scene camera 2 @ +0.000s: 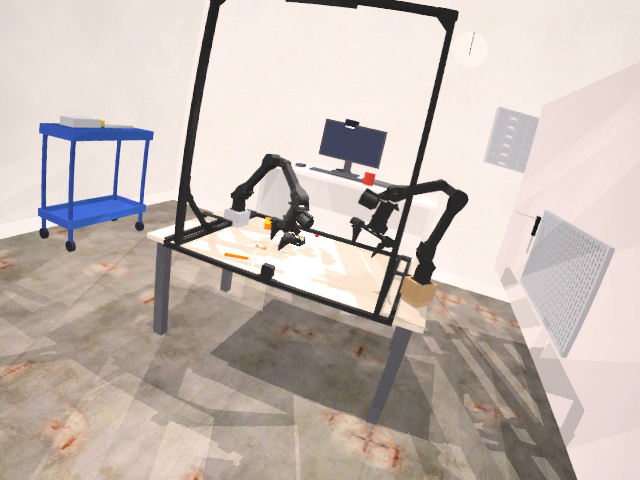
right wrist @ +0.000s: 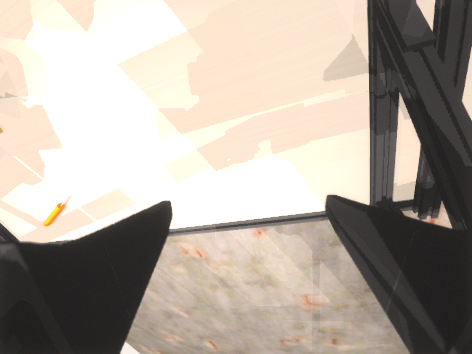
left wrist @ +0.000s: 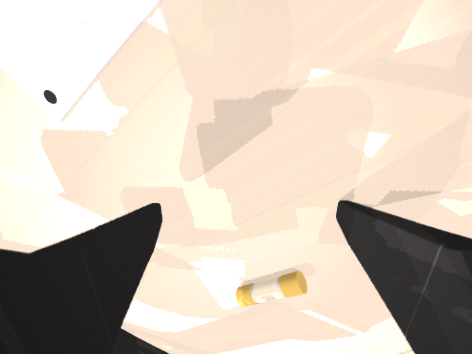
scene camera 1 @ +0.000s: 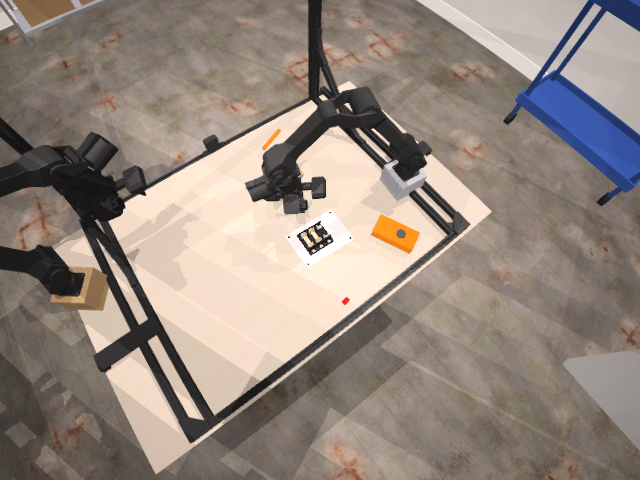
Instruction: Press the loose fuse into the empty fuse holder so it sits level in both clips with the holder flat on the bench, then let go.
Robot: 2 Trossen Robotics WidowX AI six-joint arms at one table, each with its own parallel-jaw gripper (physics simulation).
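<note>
The loose fuse, white with yellow end caps, lies on the bench. In the left wrist view it is low in the picture, below the gap between the fingertips. The black fuse holder block sits on a white plate. Two yellow-capped fuses show in it; its clips are too small to read. My left gripper is open and empty above the bench, beside the plate. My right gripper is open and empty, high near the bench's far edge in its wrist view.
An orange screwdriver lies near the frame rail. An orange box with a dark round knob lies beside the plate. A small red block lies near the opposite rail. Black frame bars edge the bench.
</note>
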